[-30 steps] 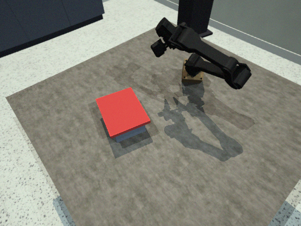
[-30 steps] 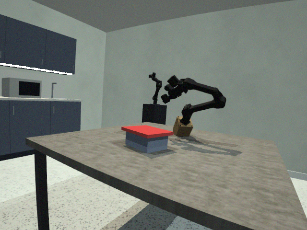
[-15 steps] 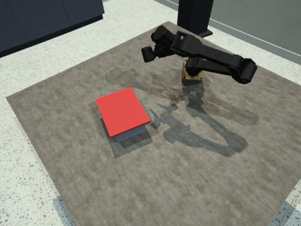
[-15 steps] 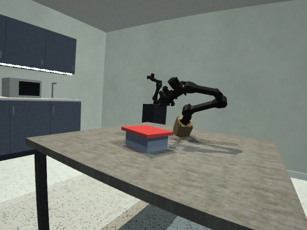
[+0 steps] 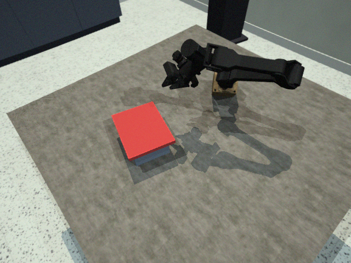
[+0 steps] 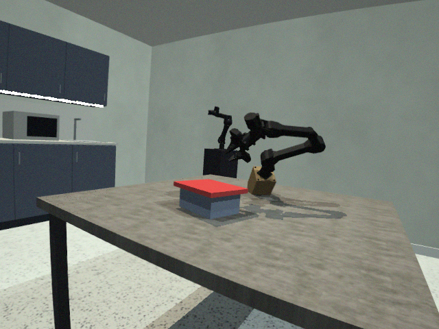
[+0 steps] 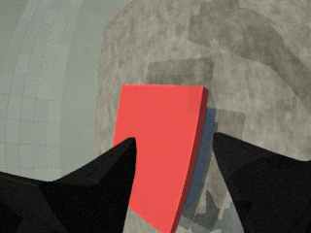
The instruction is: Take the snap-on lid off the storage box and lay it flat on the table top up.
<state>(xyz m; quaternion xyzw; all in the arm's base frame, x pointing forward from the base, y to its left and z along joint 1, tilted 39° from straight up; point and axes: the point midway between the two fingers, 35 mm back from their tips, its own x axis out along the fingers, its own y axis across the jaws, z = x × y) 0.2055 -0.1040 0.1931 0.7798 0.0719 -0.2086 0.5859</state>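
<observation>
Right now the red lid is 170 mm ahead of my hand, 40 mm to the left of it and 130 mm below it. From my hand the other things lie so: blue storage box: 170 mm ahead, 40 mm to the left, 180 mm below.
</observation>
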